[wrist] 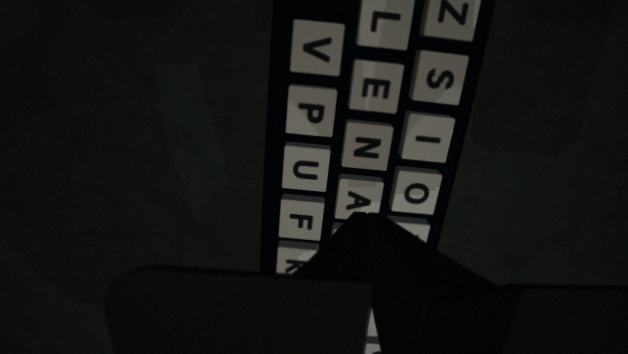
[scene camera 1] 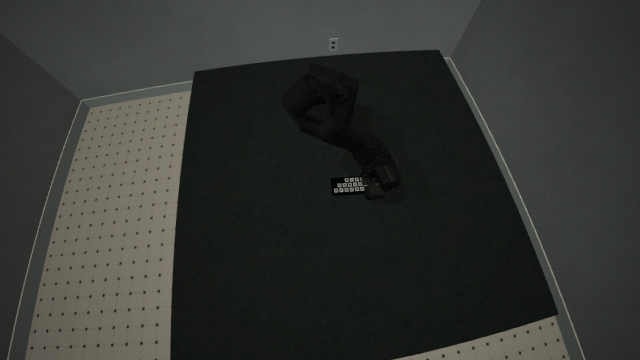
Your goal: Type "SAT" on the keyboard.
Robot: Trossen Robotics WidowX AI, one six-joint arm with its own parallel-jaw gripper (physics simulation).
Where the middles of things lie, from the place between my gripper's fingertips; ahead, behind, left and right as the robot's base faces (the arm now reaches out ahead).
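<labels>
Black keyboard (wrist: 390, 96): 10 mm behind my hand, 20 mm below it, 20 mm to the right of it.
</labels>
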